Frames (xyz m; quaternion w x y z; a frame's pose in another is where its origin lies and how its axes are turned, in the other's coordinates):
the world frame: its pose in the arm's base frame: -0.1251 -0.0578 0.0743 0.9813 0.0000 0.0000 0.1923
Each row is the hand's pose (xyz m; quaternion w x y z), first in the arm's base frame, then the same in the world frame.
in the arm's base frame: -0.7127 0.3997 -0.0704 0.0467 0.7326 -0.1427 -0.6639
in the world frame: -0.3715 0.6454 -0.1447 0.0818 -0.6915 0.2809 0.6605
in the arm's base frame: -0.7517 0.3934 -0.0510 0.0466 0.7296 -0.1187 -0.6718
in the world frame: -0.4100 0.6543 -0.1253 0.0835 -0.6932 0.2568 0.6683
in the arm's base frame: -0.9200 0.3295 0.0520 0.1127 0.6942 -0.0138 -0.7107
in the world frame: -0.5899 0.6587 -0.0223 0.0261 -0.6786 0.1470 0.7191
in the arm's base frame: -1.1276 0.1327 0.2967 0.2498 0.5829 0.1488 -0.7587
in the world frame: -0.8564 0.5548 0.2224 0.0992 0.6007 0.0339 -0.7926
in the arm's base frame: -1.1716 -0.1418 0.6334 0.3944 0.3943 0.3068 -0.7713
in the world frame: -1.0008 0.3172 0.5591 0.2387 0.4459 0.2252 -0.8327
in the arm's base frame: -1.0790 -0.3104 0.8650 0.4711 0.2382 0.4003 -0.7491
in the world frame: -0.9787 0.1261 0.7907 0.3182 0.3107 0.3470 -0.8257
